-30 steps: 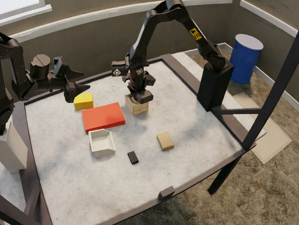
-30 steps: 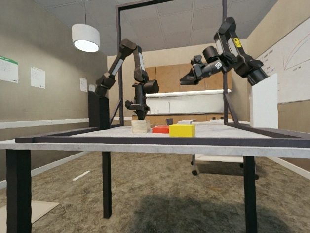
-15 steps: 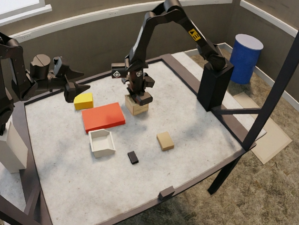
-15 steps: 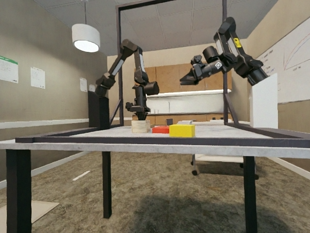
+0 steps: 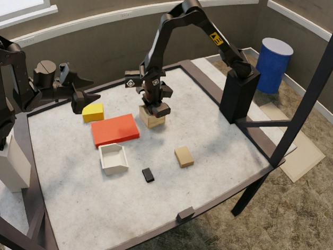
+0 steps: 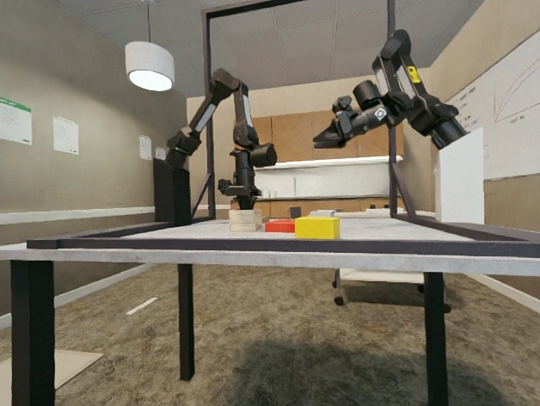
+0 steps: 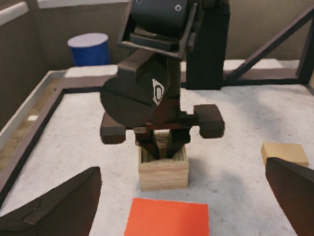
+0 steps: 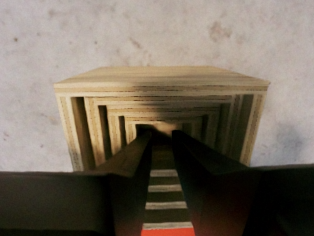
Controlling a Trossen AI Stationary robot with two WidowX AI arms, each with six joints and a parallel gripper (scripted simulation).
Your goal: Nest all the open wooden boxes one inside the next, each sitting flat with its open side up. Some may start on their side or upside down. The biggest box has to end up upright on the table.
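Now: right hand 4 cm above the smallest box. Round my right hand: biggest wooden box: 5 cm below; then tan block: 23 cm behind, 3 cm to the right, 5 cm below; then flat block: 1 cm behind, 17 cm to the left, 5 cm below.
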